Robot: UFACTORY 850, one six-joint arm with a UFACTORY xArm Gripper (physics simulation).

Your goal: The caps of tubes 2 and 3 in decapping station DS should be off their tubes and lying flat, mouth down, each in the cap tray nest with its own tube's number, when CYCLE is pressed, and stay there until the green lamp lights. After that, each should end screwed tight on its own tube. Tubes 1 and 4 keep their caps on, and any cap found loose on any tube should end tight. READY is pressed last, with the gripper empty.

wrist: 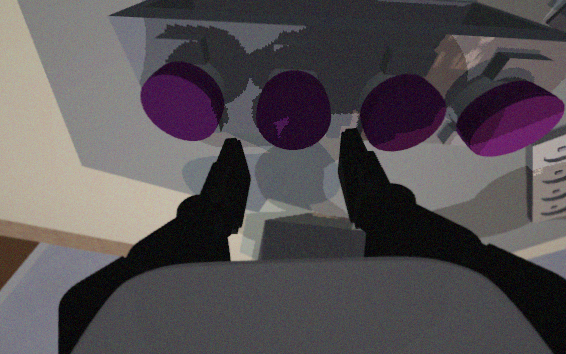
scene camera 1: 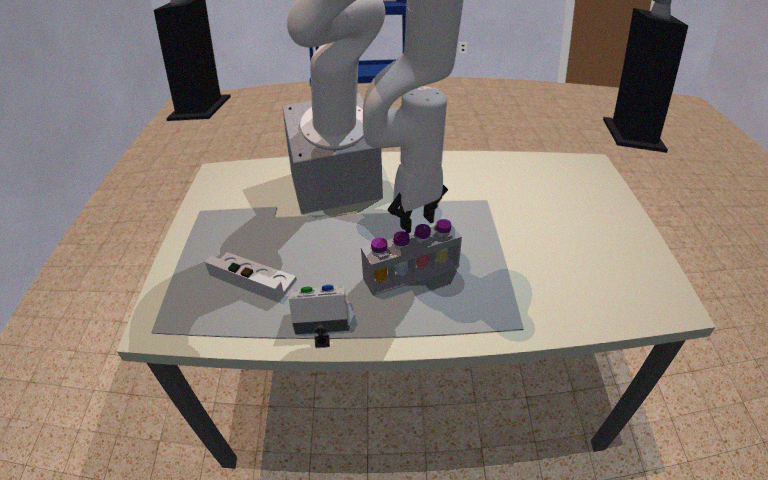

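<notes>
Decapping station DS (scene camera 1: pixel 407 281) is a grey block holding a row of tubes with purple caps. In the scene view from the left these are one cap (scene camera 1: pixel 378 245) (wrist: pixel 510 120), a second (scene camera 1: pixel 401 238) (wrist: pixel 402 112), a third (scene camera 1: pixel 422 231) (wrist: pixel 293 110) and a fourth (scene camera 1: pixel 443 225) (wrist: pixel 182 102). All sit on their tubes; whether any is loose cannot be told. My gripper (scene camera 1: pixel 417 222) (wrist: pixel 291 155) is open and empty, its tips just behind the third cap, spread wider than it. The white cap tray (scene camera 1: pixel 266 284) holds no purple cap; its numbers are unreadable.
A control box (scene camera 1: pixel 318 308) with a green button (scene camera 1: pixel 306 289) and a blue button (scene camera 1: pixel 327 288) stands between the tray and the station, near the front. A dark green square (scene camera 1: pixel 233 267) and a brown square (scene camera 1: pixel 246 272) show at the tray. The neighbouring caps stand close beside the fingers.
</notes>
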